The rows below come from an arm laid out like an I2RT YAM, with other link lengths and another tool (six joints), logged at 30 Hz.
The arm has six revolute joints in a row. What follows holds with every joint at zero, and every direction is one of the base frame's. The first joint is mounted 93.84 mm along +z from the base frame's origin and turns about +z. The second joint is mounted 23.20 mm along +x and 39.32 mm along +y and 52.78 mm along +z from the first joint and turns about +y. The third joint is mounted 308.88 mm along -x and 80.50 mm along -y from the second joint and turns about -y. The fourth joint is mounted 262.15 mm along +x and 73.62 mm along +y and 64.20 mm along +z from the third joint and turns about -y. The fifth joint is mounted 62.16 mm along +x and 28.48 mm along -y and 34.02 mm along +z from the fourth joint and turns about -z. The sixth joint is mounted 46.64 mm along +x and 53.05 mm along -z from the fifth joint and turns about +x. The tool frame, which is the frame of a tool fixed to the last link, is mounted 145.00 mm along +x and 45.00 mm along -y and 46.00 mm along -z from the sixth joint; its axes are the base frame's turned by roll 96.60, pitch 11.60 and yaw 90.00 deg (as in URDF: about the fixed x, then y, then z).
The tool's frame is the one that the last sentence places.
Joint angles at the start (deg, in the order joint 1, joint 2, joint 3, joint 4, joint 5, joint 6):
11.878, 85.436, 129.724, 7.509, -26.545, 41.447
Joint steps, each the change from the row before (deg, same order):
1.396, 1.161, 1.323, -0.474, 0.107, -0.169
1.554, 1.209, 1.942, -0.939, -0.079, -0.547
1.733, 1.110, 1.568, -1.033, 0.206, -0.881
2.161, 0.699, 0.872, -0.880, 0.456, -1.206
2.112, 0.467, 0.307, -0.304, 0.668, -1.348
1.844, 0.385, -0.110, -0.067, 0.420, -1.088
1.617, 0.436, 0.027, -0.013, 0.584, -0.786
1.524, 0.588, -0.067, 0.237, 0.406, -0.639
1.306, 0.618, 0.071, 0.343, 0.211, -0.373
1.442, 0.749, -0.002, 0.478, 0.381, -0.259
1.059, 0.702, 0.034, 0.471, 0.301, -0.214
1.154, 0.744, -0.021, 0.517, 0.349, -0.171
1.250, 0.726, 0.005, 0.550, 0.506, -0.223
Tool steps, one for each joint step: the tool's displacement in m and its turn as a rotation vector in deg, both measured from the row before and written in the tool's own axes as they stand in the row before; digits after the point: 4 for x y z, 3 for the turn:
0.0037, -0.0053, 0.0066, 0.195, 0.867, 0.856
0.0064, -0.0033, 0.0066, 0.204, 1.154, 0.502
0.0056, -0.0054, 0.0065, 0.351, 0.878, 0.483
0.0078, -0.0061, 0.0061, 0.343, 0.926, 0.496
0.0073, -0.0054, 0.0058, 0.062, 0.777, 0.219
0.0063, -0.0070, 0.0053, 0.260, 0.786, 0.327
0.0051, -0.0058, 0.0050, 0.089, 0.542, 0.436
0.0044, -0.0075, 0.0057, 0.168, 0.651, 0.500
0.0045, -0.0063, 0.0055, 0.072, 0.753, 0.515
0.0043, -0.0080, 0.0064, 0.067, 0.700, 0.754
0.0026, -0.0068, 0.0053, 0.043, 0.494, 0.529
0.0029, -0.0078, 0.0057, 0.073, 0.517, 0.652
0.0035, -0.0073, 0.0059, -0.046, 0.467, 0.640

